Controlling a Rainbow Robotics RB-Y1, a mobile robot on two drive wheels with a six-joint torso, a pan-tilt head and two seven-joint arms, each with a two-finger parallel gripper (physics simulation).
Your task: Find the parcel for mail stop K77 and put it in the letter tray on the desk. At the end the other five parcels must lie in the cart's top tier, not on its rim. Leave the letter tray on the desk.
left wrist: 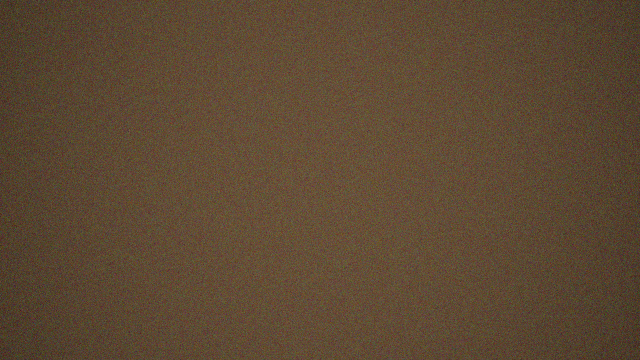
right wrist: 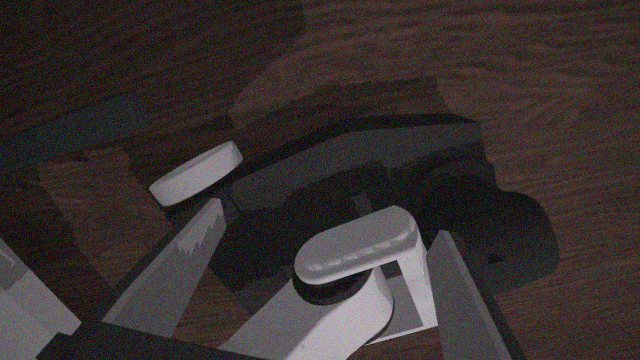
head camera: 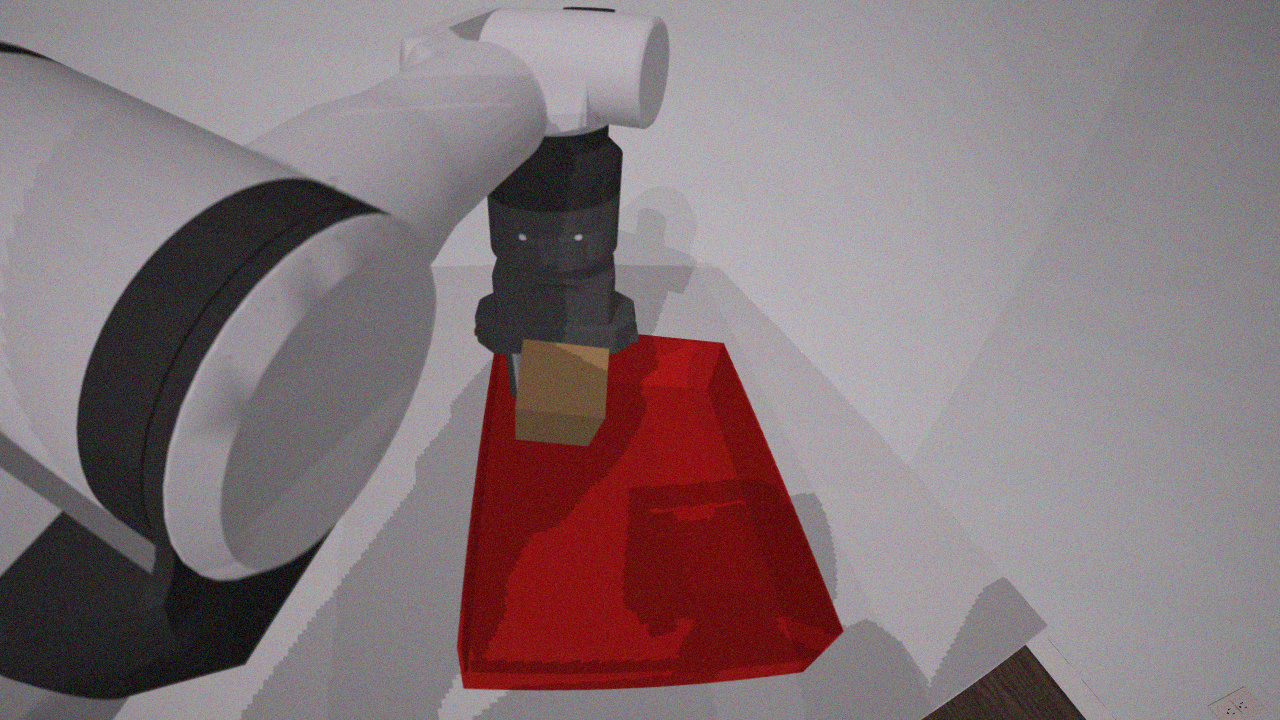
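The red letter tray stands on the pale desk in the head camera view. My left gripper is shut on a brown box-shaped parcel, over the upper left part of the tray. One finger shows at the parcel's left side. I cannot tell how far the parcel is above the tray floor. Its brown surface fills the left wrist view, and no mail stop label shows. My right gripper is open, with no parcel between its fingers. The cart and the other five parcels do not show.
The tray's raised walls surround the space below the parcel. A pale wall rises beyond the desk. In the right wrist view, the robot's dark base and white body parts lie below the right gripper, over brown wooden floor.
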